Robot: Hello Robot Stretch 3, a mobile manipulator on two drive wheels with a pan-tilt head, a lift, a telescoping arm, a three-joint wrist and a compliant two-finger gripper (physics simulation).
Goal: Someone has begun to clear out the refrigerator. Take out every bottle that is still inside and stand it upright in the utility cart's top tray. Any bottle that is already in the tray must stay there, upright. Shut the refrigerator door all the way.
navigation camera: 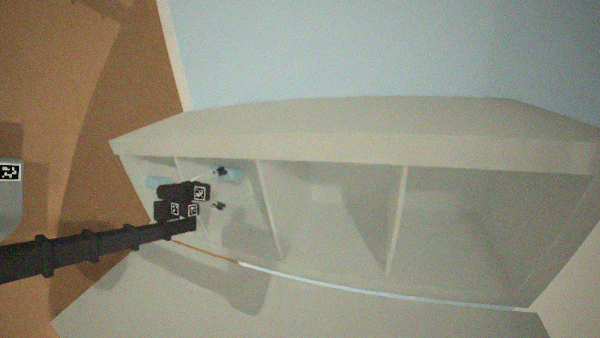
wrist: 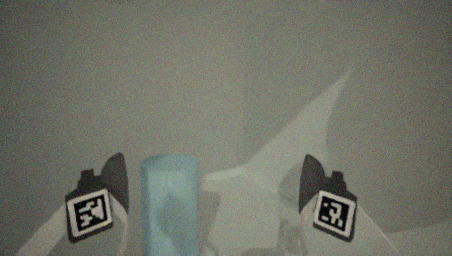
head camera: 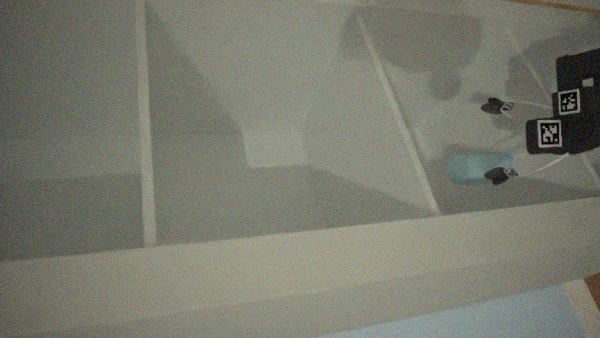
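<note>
A light-blue bottle [head camera: 462, 168] [navigation camera: 233, 174] [wrist: 170, 215] stands in a compartment of the open refrigerator [head camera: 300, 260] [navigation camera: 350, 145]. My gripper [head camera: 496, 140] [navigation camera: 219, 188] [wrist: 215, 174] is open and reaches into that compartment. In the wrist view the bottle shows between the two fingers, much nearer the left one, with a small gap to it. In the head view one finger overlaps the bottle. A second light-blue bottle [navigation camera: 156, 181] shows in the neighbouring compartment, behind the gripper body. The refrigerator door [navigation camera: 375, 322] stands open. The utility cart does not show.
Shelves [head camera: 400, 115] [navigation camera: 397, 220] divide the refrigerator. One shelf edge lies just beyond the bottle's top, another passes behind the gripper body. My dark arm [navigation camera: 105, 242] comes in between the cabinet and the door. A light-blue wall [navigation camera: 375, 45] and brown floor [navigation camera: 55, 100] lie outside.
</note>
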